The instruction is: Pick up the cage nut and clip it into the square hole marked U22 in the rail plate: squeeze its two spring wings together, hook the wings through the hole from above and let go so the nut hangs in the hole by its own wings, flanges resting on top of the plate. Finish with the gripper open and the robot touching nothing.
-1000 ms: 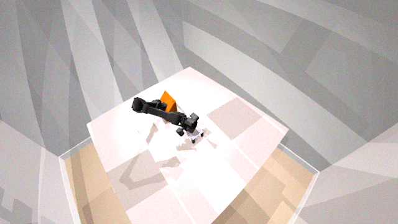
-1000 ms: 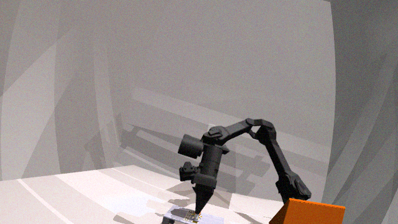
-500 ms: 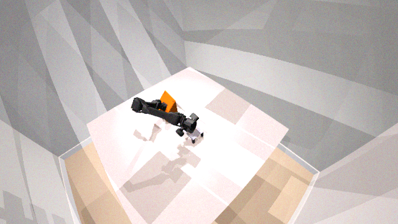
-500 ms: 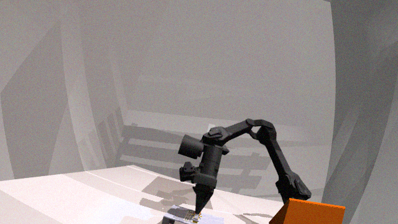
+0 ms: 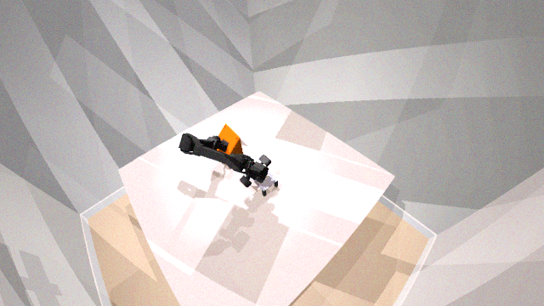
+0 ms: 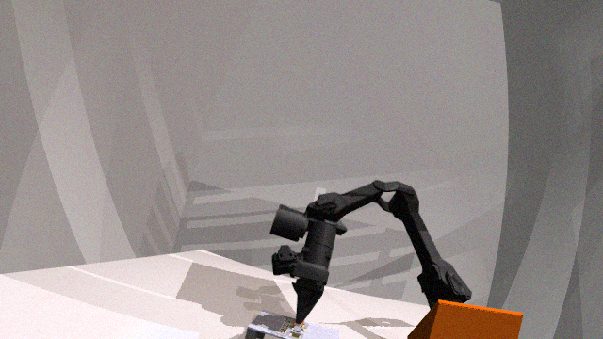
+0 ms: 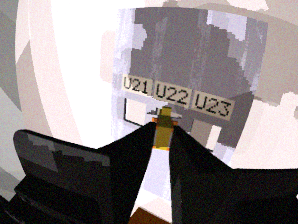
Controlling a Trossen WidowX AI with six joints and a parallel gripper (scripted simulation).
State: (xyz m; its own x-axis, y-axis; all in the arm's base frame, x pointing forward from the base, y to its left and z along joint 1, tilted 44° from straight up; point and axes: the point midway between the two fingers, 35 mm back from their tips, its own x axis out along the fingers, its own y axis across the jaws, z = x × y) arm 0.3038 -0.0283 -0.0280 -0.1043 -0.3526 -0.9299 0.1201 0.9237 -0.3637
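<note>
The brass cage nut is 1 cm below my gripper tip.
</note>
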